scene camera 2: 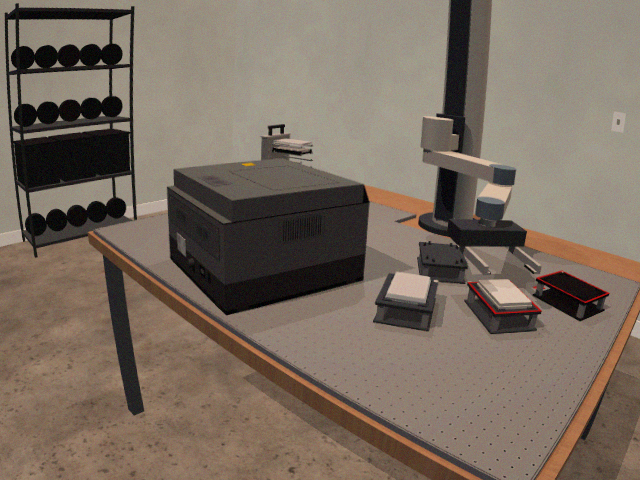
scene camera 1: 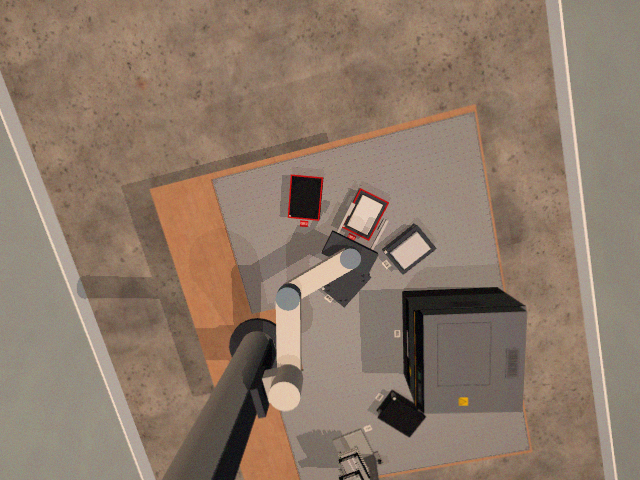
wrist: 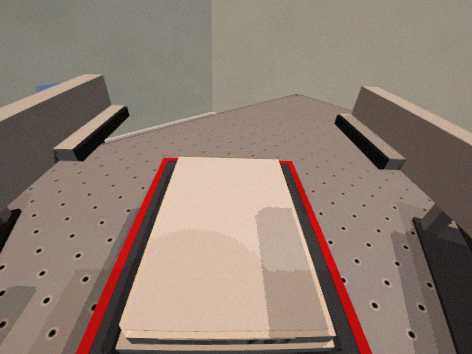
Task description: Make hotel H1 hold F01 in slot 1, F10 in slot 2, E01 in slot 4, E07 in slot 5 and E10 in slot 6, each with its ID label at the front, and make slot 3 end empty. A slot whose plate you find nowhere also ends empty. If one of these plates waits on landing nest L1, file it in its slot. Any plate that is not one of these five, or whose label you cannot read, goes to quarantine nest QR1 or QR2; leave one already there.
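A pale plate lies flat on a red-rimmed quarantine nest; its label cannot be read. My gripper is open, with its fingers apart on either side and above the plate, not touching it. The other red-rimmed nest bears no plate. A pale plate sits on a dark-rimmed nest. The hotel holds pale plates near its top; their labels are unreadable.
A dark nest with small pegs stands near the arm's base. A large grey device stands on the table, with a black block near it in the overhead view. A shelf rack stands by the wall.
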